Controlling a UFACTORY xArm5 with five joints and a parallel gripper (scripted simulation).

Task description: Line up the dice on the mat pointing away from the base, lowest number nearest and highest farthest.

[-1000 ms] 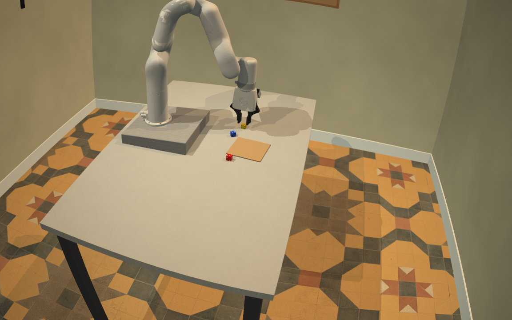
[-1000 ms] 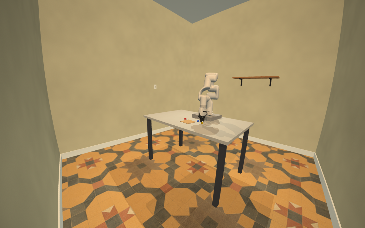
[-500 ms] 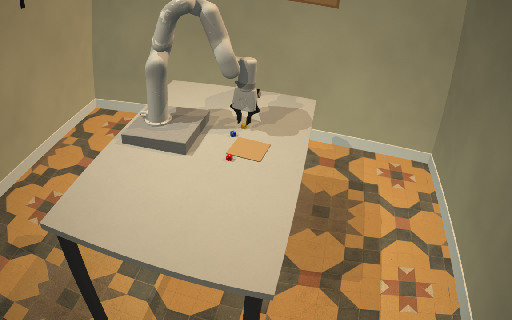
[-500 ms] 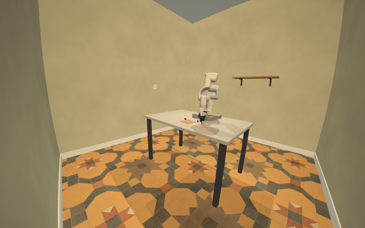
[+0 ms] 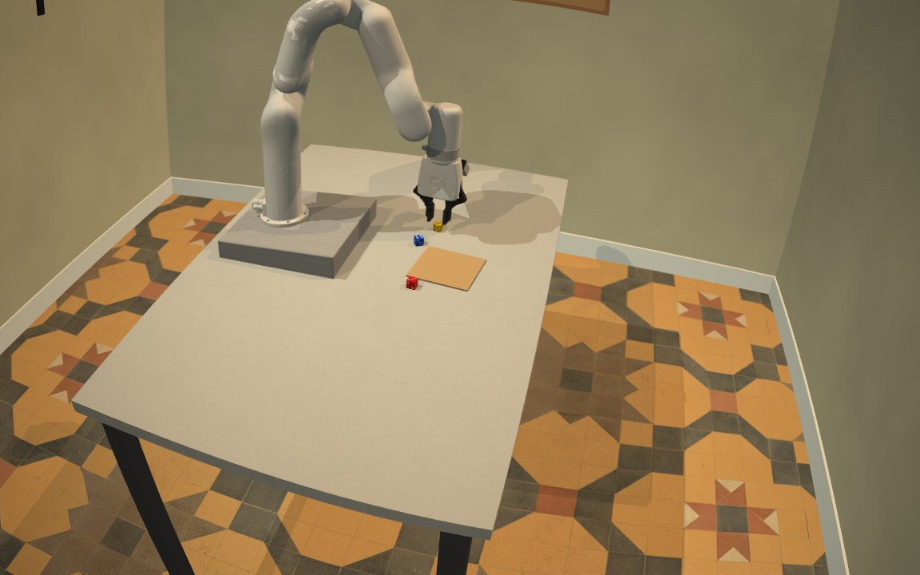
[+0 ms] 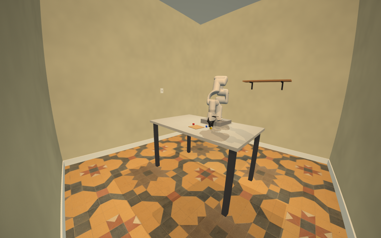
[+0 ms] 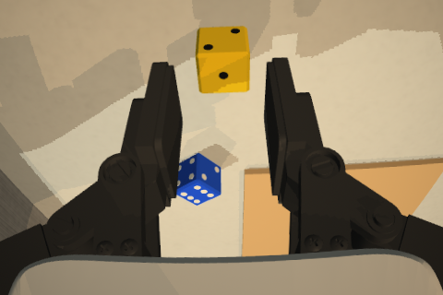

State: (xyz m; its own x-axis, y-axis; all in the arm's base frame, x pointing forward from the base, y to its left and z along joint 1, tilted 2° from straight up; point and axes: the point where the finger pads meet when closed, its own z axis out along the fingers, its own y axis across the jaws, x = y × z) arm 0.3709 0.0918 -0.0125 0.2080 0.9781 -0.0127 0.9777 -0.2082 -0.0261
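Now: hand 40 mm above the yellow die. Also, from my hand: red die: 260 mm to the right, 40 mm below, 20 mm behind; then blue die: 80 mm to the right, 40 mm below, 30 mm behind; then mat: 170 mm to the right, 40 mm below, 40 mm ahead.
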